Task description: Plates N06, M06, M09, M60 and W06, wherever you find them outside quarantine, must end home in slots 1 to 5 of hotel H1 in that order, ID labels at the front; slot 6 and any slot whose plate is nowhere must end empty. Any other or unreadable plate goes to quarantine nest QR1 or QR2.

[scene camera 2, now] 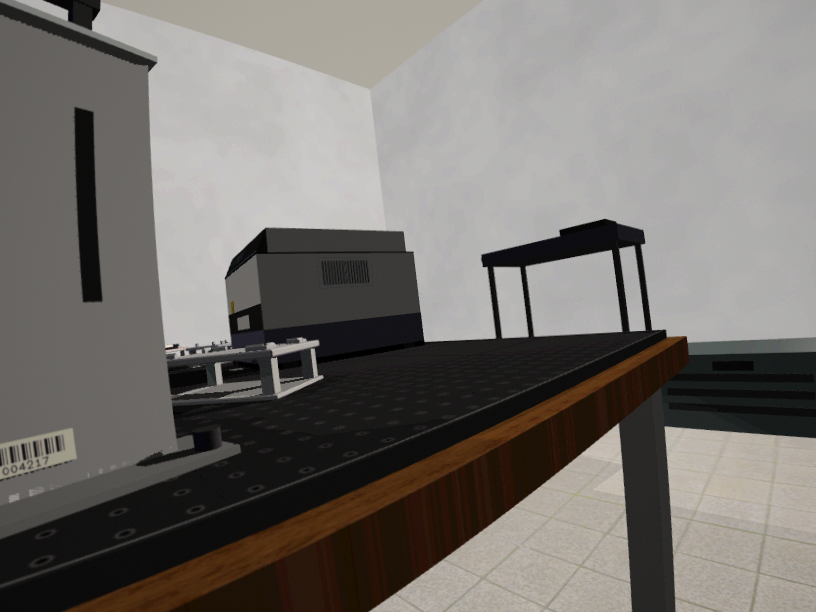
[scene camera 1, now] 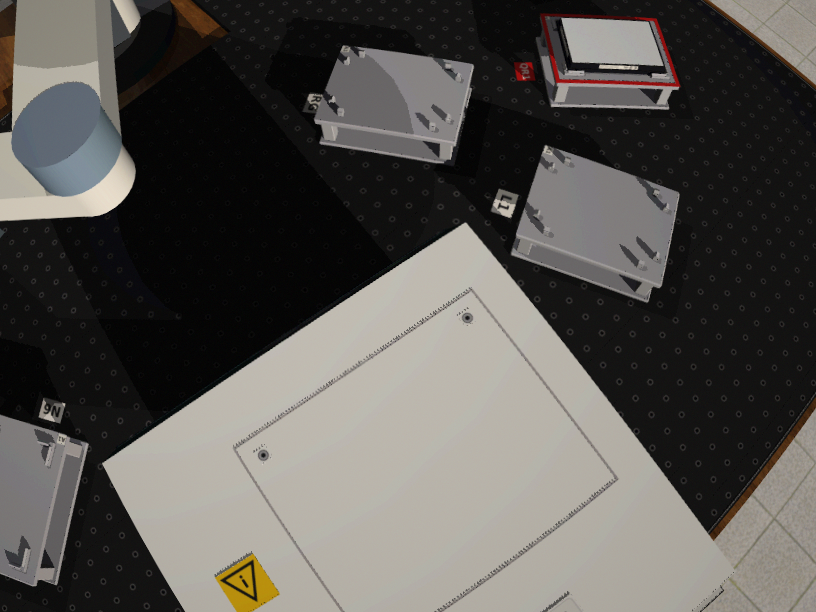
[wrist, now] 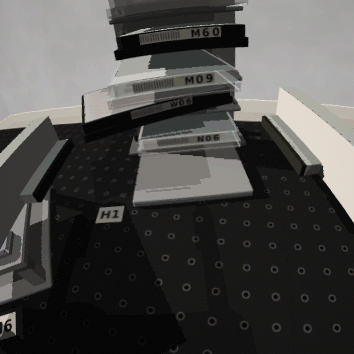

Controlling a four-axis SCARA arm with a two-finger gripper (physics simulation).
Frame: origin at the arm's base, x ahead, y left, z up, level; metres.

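Where they show: gripper, between the fingertips: (wrist: 162, 114).
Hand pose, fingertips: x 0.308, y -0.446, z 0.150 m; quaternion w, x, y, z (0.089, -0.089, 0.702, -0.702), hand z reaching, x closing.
Things, the pixels of their top centre, and the offset from my fingertips. "spot": a spot on its surface instead.
- Clear N06, centre of its top: (wrist: 183, 106) dx +0.012, dy -0.108, dz -0.040 m
- black-edged W06, centre of its top: (wrist: 147, 87) dx +0.040, dy -0.087, dz -0.011 m
- Clear M09, centre of its top: (wrist: 163, 56) dx +0.021, dy -0.088, dz +0.015 m
- translucent edge, a spot on its surface: (wrist: 175, 9) spot: dx +0.002, dy -0.066, dz +0.051 m
- white-topped black plate, centre of its top: (scene camera 1: 612, 40) dx +0.259, dy +0.912, dz -0.073 m
- red-rimmed nest QR1, centre of its top: (scene camera 1: 610, 45) dx +0.259, dy +0.912, dz -0.081 m
- Nests RG, centre of its top: (scene camera 1: 395, 84) dx +0.137, dy +0.659, dz -0.077 m
- L1, centre of its top: (scene camera 1: 604, 207) (scene camera 2: 223, 340) dx +0.405, dy +0.714, dz -0.077 m
- Nest N6, a spot on its surface: (scene camera 1: 26, 487) spot: dx +0.225, dy +0.064, dz -0.087 m
- nest corner, a spot on its surface: (wrist: 40, 270) spot: dx +0.128, dy +0.056, dz -0.124 m
- large cream housing, centre of its top: (scene camera 1: 413, 535) (scene camera 2: 313, 245) dx +0.513, dy +0.348, dz +0.115 m
- grey cabinet, a spot on its surface: (scene camera 2: 72, 263) spot: dx +0.061, dy -0.193, dz -0.025 m
- instrument, a spot on its surface: (scene camera 2: 336, 289) spot: dx +0.471, dy +0.203, dz -0.004 m
In the wrist view, hotel H1 (wrist: 192, 180) stands ahead with its plates stacked, labels facing me. Clear N06 (wrist: 185, 141) is lowest. Above it, black-edged W06 (wrist: 150, 111) is turned askew, its left end sticking out past the stack. Clear M09 (wrist: 175, 84) is above W06, and black M60 (wrist: 182, 37) above that. A translucent edge (wrist: 175, 9) shows higher up, unreadable. M06 is not identifiable. My gripper (wrist: 162, 114) is open and empty, its fingers wide apart on either side, in front of the hotel. A white-topped black plate (scene camera 1: 611, 42) sits in red-rimmed nest QR1 (scene camera 1: 616, 82), its ID unreadable.
Nests RG (scene camera 1: 395, 92) and L1 (scene camera 1: 599, 210) bear no plate. Nest N6 (scene camera 1: 26, 487) is partly in view; a nest corner (wrist: 40, 270) is at lower left. A large cream housing (scene camera 1: 421, 421) stands on the table. A grey cabinet (scene camera 2: 72, 263) and instrument (scene camera 2: 336, 289) show in camera 2.
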